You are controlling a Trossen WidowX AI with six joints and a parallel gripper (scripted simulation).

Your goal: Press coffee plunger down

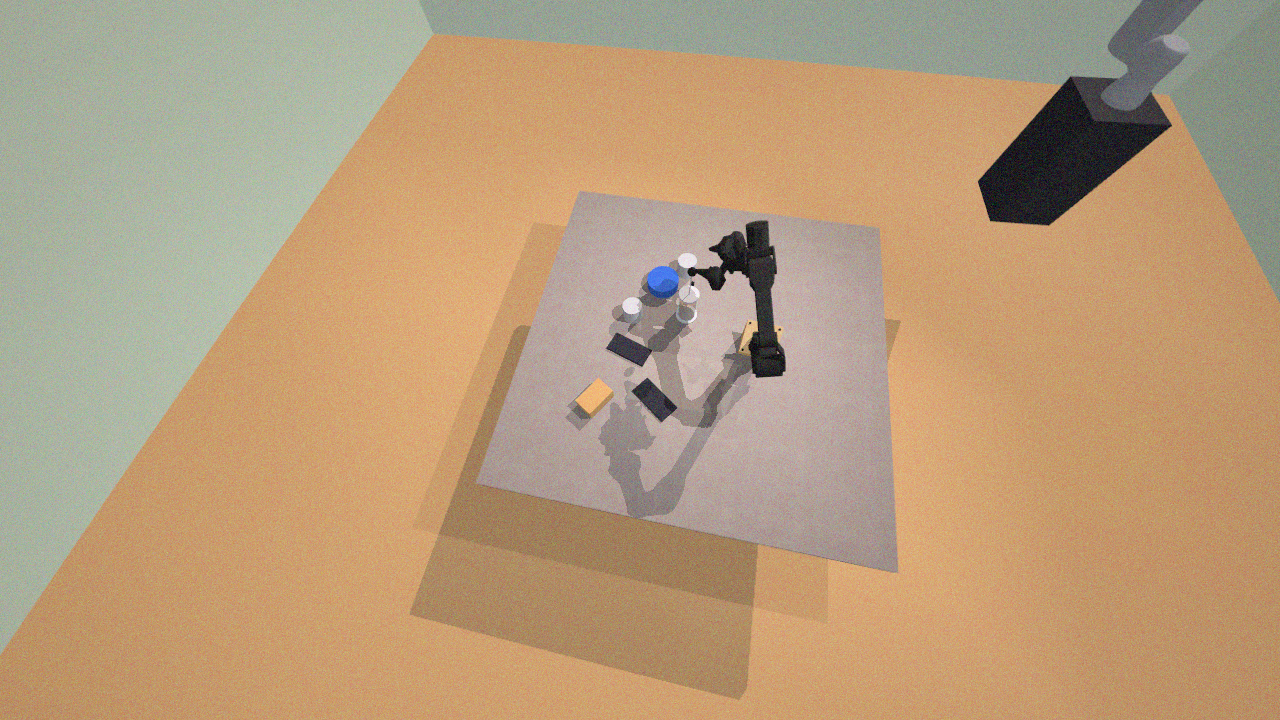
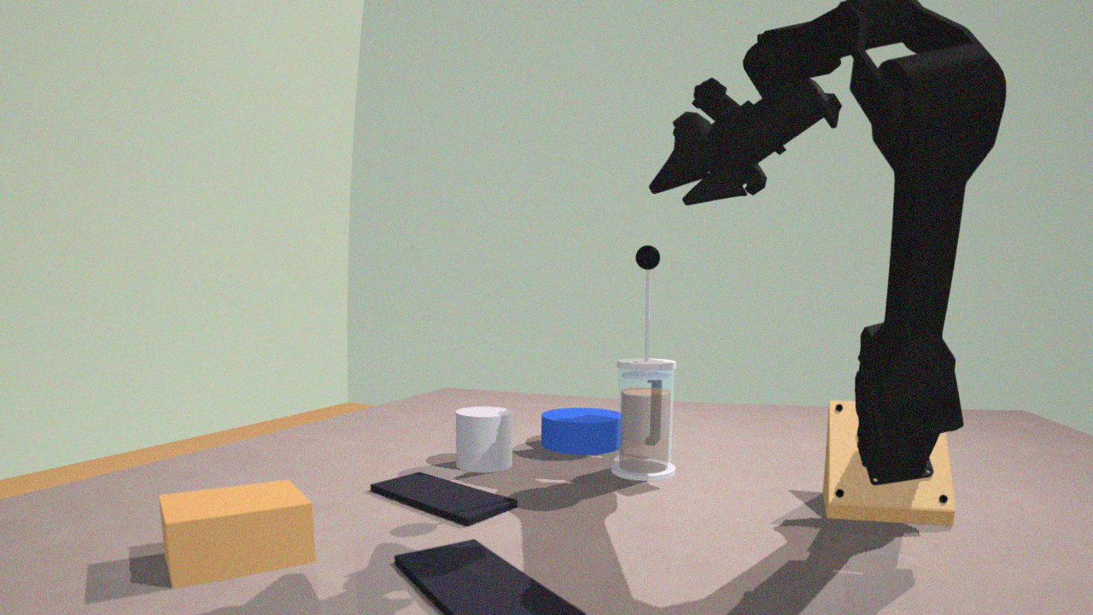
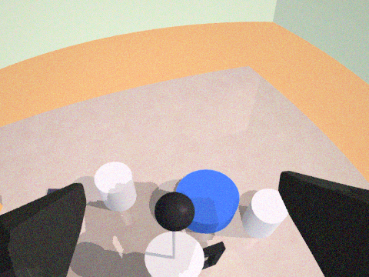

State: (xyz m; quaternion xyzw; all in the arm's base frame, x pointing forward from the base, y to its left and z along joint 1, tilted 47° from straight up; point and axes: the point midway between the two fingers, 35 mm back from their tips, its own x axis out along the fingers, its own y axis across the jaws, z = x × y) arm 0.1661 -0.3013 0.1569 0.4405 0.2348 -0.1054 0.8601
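My gripper tip is now 210 mm above the coffee press, 20 mm to the left of it and 20 mm short of it.
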